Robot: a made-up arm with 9 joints. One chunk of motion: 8 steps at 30 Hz.
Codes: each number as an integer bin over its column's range. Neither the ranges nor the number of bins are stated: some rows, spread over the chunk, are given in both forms.
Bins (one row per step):
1: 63 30 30 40 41 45 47 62 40
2: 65 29 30 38 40 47 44 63 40
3: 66 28 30 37 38 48 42 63 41
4: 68 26 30 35 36 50 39 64 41
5: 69 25 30 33 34 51 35 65 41
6: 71 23 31 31 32 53 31 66 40
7: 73 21 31 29 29 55 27 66 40
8: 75 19 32 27 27 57 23 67 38
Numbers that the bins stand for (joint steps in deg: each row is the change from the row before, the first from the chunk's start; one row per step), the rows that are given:
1: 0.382 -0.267 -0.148 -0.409 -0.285 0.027 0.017 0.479 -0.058
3: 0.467 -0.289 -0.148 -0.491 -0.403 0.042 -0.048 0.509 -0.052
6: 0.608 -0.344 -0.143 -0.655 -0.639 0.068 -0.193 0.600 -0.058
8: 0.721 -0.389 -0.138 -0.764 -0.836 0.088 -0.298 0.630 -0.070
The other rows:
2: 0.438 -0.278 -0.148 -0.464 -0.324 0.037 -0.022 0.509 -0.058
4: 0.523 -0.311 -0.148 -0.545 -0.482 0.053 -0.088 0.539 -0.052
5: 0.552 -0.322 -0.148 -0.600 -0.561 0.058 -0.140 0.570 -0.052
7: 0.665 -0.367 -0.143 -0.709 -0.758 0.078 -0.245 0.600 -0.058

